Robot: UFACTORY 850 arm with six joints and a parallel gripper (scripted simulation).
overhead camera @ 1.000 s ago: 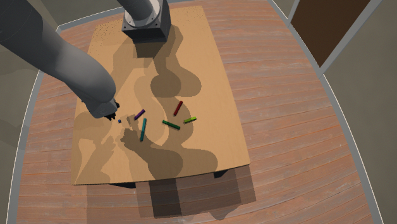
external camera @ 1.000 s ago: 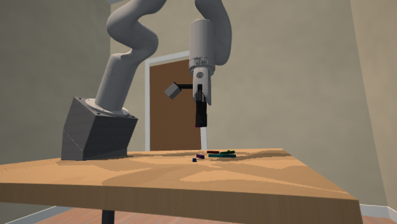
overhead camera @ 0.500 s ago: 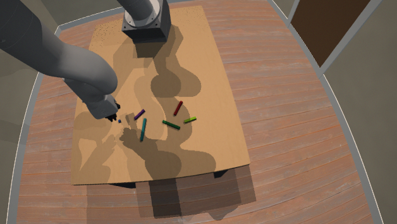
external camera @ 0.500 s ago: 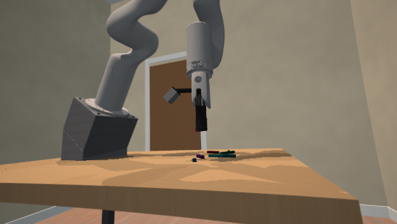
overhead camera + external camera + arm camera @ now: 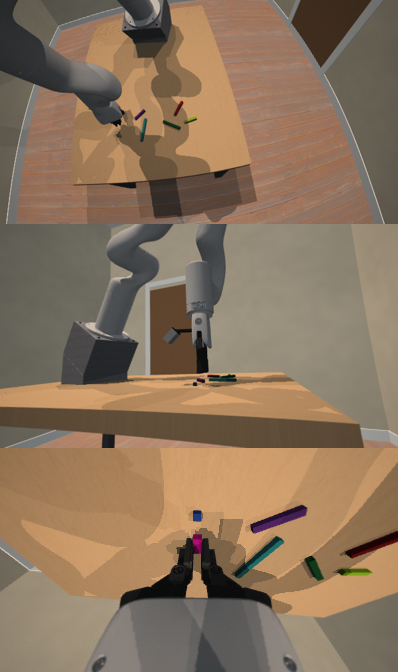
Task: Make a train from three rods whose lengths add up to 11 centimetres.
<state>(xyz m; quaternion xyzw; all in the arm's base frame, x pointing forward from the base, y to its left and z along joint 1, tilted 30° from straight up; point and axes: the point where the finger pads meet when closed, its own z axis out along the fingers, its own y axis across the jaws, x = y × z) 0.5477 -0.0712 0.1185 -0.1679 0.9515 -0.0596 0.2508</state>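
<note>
My gripper is now 50 mm above the small blue rod, 20 mm past it and 10 mm to the left of it. Round my hand: turquoise rod 110 mm to the left, 50 mm below, 20 mm ahead; purple rod 90 mm to the left, 50 mm below, 50 mm behind; magenta rod 20 mm below, 10 mm behind.
</note>
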